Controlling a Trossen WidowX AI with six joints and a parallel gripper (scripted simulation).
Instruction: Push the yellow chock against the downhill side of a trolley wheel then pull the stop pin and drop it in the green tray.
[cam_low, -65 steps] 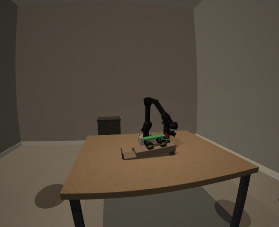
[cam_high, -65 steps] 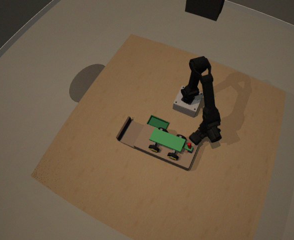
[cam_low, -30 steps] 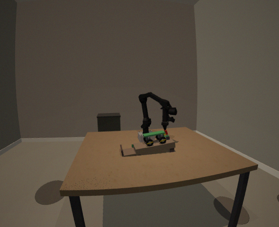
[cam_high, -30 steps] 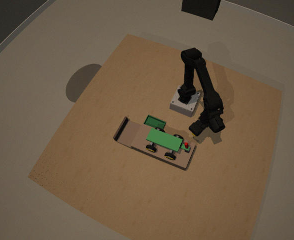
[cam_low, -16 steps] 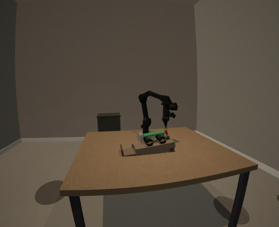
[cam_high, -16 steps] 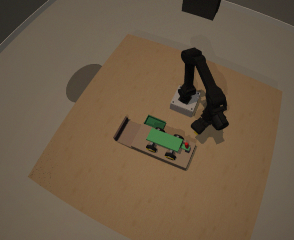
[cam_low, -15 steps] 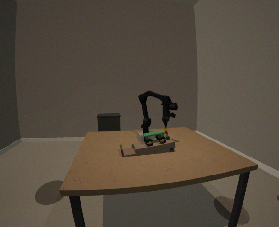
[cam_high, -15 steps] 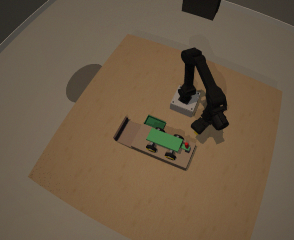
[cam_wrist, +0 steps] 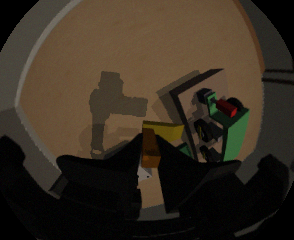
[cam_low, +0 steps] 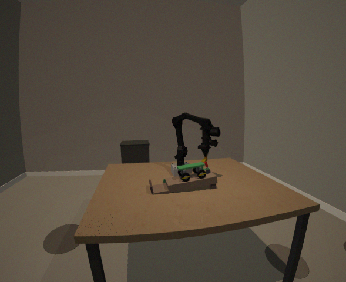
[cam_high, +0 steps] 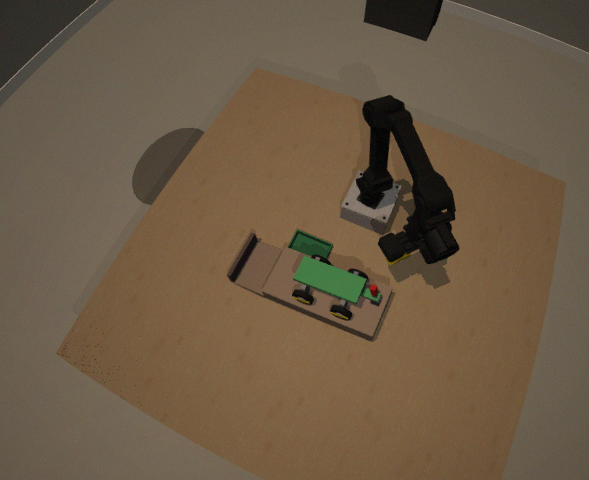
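The yellow chock lies 2 cm ahead of my gripper tip, 1 cm to the right of it and 1 cm below it. From my gripper tip the other things lie so: red-headed stop pin 14 cm ahead, 1 cm to the right, 4 cm below; then trolley 18 cm ahead, 12 cm to the right, 6 cm below; then ramp 18 cm ahead, 13 cm to the right, 13 cm below.
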